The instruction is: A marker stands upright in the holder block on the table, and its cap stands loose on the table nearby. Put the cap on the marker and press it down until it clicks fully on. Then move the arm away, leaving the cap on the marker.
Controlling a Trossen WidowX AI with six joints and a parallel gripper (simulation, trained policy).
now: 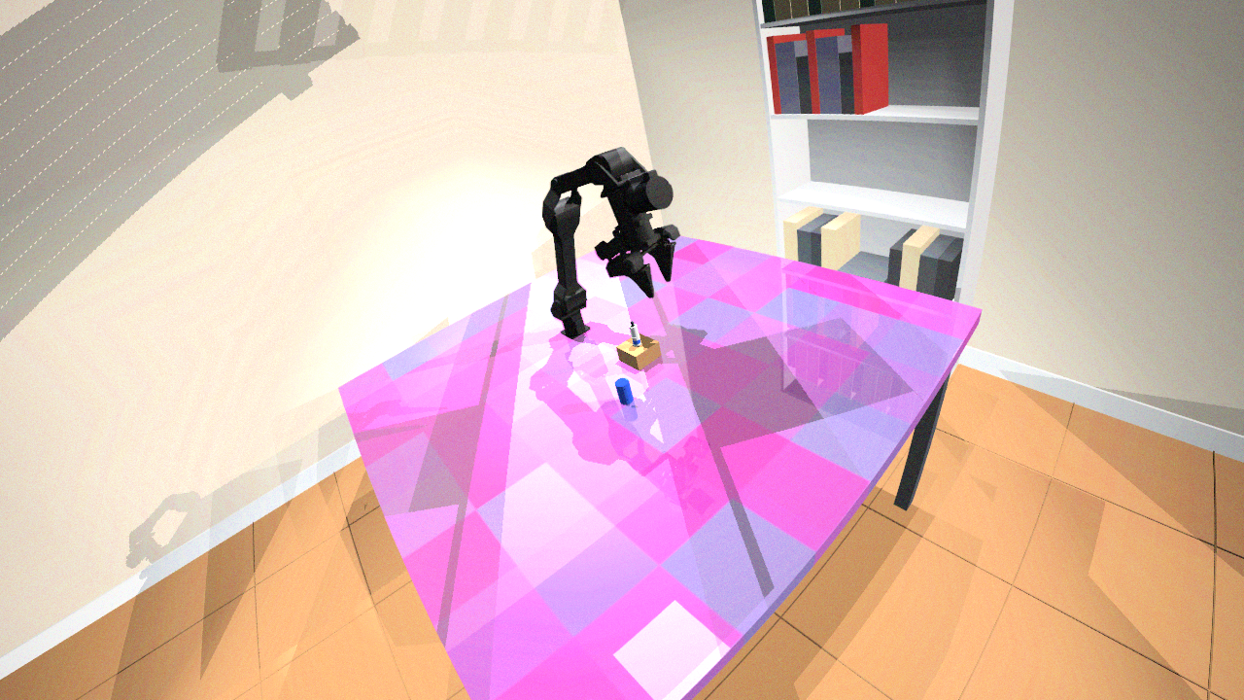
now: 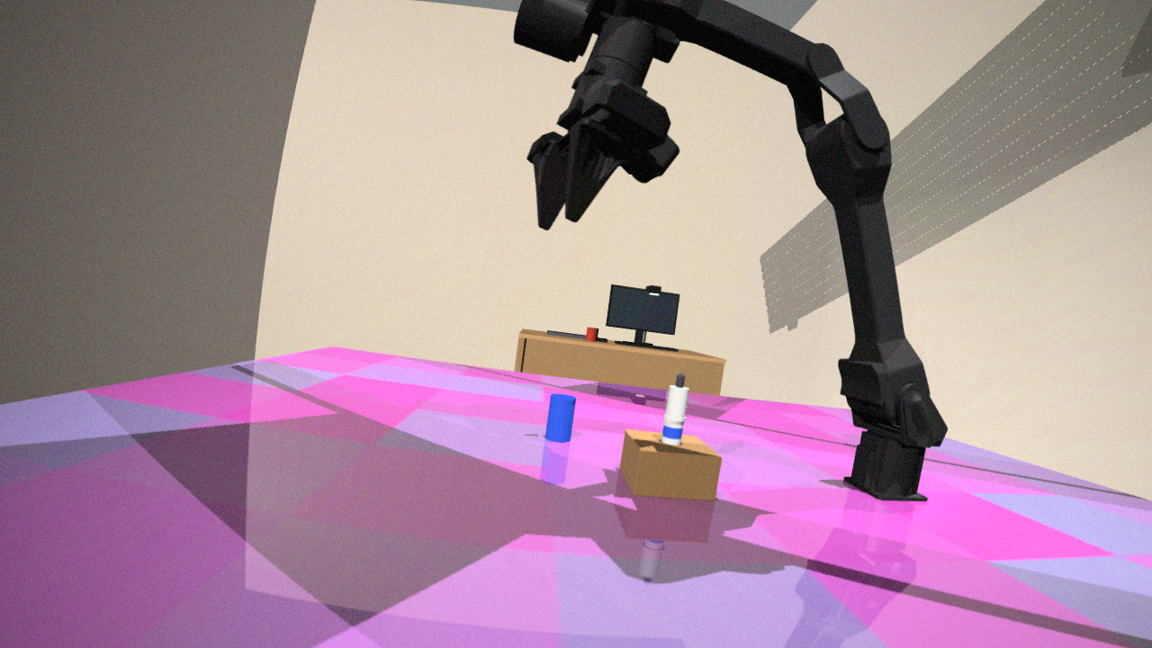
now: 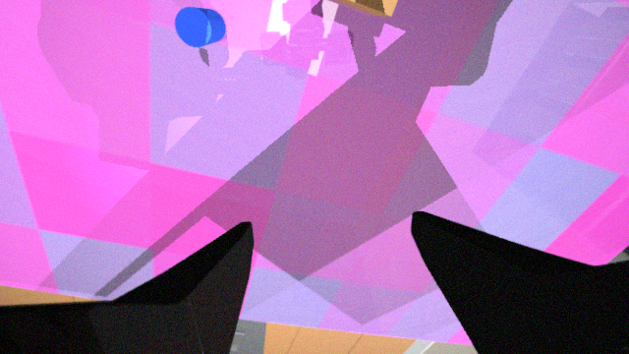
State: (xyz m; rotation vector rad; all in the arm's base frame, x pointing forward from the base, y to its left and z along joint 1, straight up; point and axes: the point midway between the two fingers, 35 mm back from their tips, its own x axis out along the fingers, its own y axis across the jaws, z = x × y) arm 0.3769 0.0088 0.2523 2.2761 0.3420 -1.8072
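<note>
Now: the blue cap 40 mm behind my gripper tip, 120 mm to the right of it and 190 mm below it. Round my gripper tip: tan holder block: 130 mm behind, 10 mm to the left, 200 mm below.
</note>
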